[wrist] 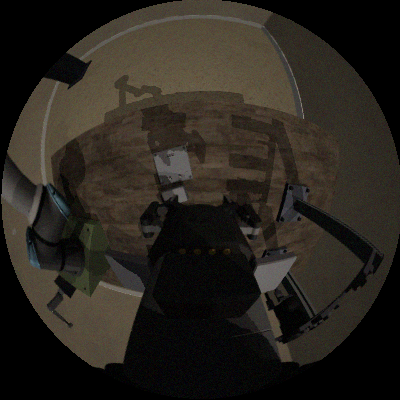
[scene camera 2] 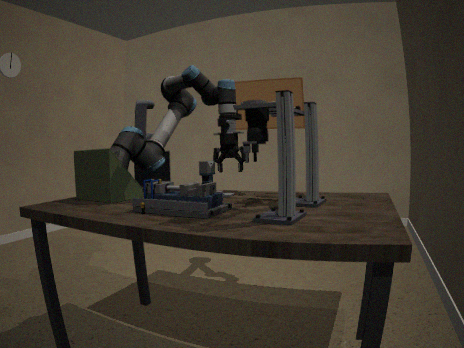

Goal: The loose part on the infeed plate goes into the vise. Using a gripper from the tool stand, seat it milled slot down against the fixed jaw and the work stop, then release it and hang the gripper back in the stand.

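Seen in the pictures: hand at its tool point: [scene camera 2: 228,129]; arm's base at its link origin: [wrist: 74,256] [scene camera 2: 112,168].
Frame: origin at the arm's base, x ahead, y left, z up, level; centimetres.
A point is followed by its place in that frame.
My gripper [scene camera 2: 230,168] [wrist: 201,201], the adaptive one, is open and empty, high above the table beside the tool stand [scene camera 2: 286,155] @[y -8.5, x 85.0, z 4.8 cm] [wrist: 340,232] @[y 21.4, x 83.1, z 7.2 cm]. The pale infeed plate [wrist: 173,165] @[y 30.6, x 40.6, z -13.2 cm] lies on the table ahead of the fingers in the wrist view. A small pale piece [wrist: 175,194] @[y 25.9, x 43.1, z -2.6 cm] shows at its near edge, partly hidden by the gripper; I cannot tell whether it is the loose part. The vise [scene camera 2: 172,205] @[y -16.3, x 49.6, z -10.5 cm] stands left of the gripper in the scene view; what is between its jaws is not clear. The other gripper [scene camera 2: 257,125] [wrist: 291,315] hangs in the stand.
A grey block [scene camera 2: 206,167] @[y 11.5, x 44.7, z -0.3 cm] on a dark post stands behind the vise. A green box [scene camera 2: 93,175] @[y -10.0, x -2.0, z -2.5 cm] [wrist: 95,250] @[y 1.7, x 9.7, z -6.2 cm] is at the left, by the arm's base. The stand's upright with its foot [scene camera 2: 282,216] @[y -9.0, x 83.9, z -12.7 cm] rises close on the right of the gripper. An orange board [scene camera 2: 292,90] is on the wall.
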